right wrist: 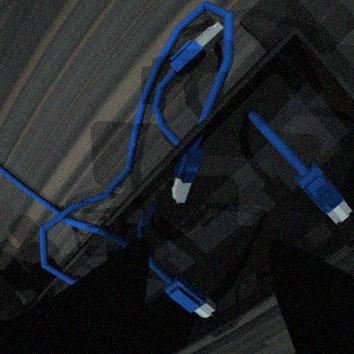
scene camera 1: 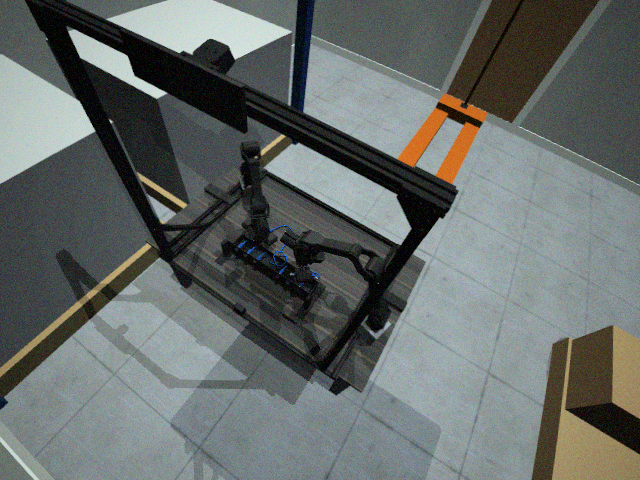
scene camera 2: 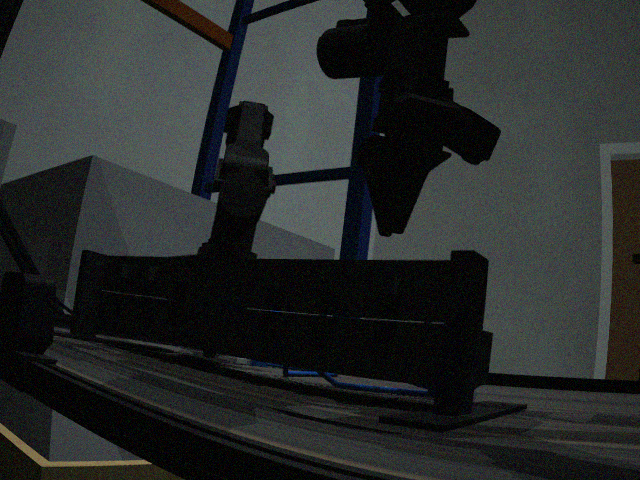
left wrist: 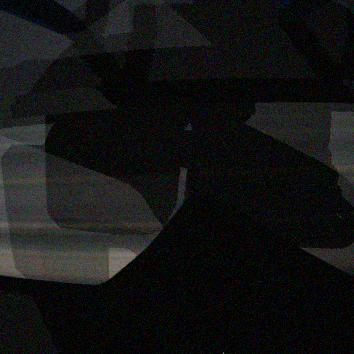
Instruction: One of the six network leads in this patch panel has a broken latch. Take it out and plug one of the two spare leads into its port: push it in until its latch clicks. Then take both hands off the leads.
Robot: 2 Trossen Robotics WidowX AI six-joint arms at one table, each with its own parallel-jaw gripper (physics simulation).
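Places are measured from the left arm's base along level axes (x back, y up, z left), in millimetres.
Where they show: left gripper, fingertip midpoint: [right wrist: 19, 271] [scene camera 1: 259, 242] [scene camera 2: 208, 357] [left wrist: 200, 206]; right gripper, fingertip midpoint: [right wrist: 209, 250] [scene camera 1: 299, 267] [scene camera 2: 390, 234]; left arm's base at its link origin: [scene camera 1: 249, 180]; right arm's base at its link origin: [scene camera 1: 375, 322].
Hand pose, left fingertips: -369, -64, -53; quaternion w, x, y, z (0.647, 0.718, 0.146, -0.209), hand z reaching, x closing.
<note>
Each offset is from my left fingertips to the top centre of the thing, as dx, dy, dz. "spot": to the spot under its first point. Level surfaces: height alone.
The black patch panel @[-181, +104, -1] [scene camera 1: 268, 268] [scene camera 2: 328, 295] lies across the wooden table @[dy -5] [scene camera 1: 347, 281], with several blue leads at it. My left gripper [scene camera 1: 259, 238] [left wrist: 200, 206] is shut with nothing in it, low at the panel's far left end. In scene camera 2 its arm goes down behind the panel. My right gripper [scene camera 1: 303, 272] [scene camera 2: 389, 229] [right wrist: 209, 250] is open and empty above the panel's middle. The right wrist view shows blue plugs with white tips: one plug @[spot: -261, +11, +188] [right wrist: 194, 49] on the table inside a cable loop, one @[spot: -238, +39, +103] [right wrist: 183, 175] at the panel's edge, one @[-324, +90, +89] [right wrist: 323, 194] and one @[spot: -234, +90, +38] [right wrist: 187, 298] over the dark panel.
A black gantry beam [scene camera 1: 347, 157] spans over the table on black posts [scene camera 1: 385, 281]. A blue post [scene camera 1: 301, 52] and a white block [scene camera 1: 199, 24] stand behind. A blue cable @[spot: -197, -1, +130] [scene camera 2: 366, 387] runs along the table under the panel.
</note>
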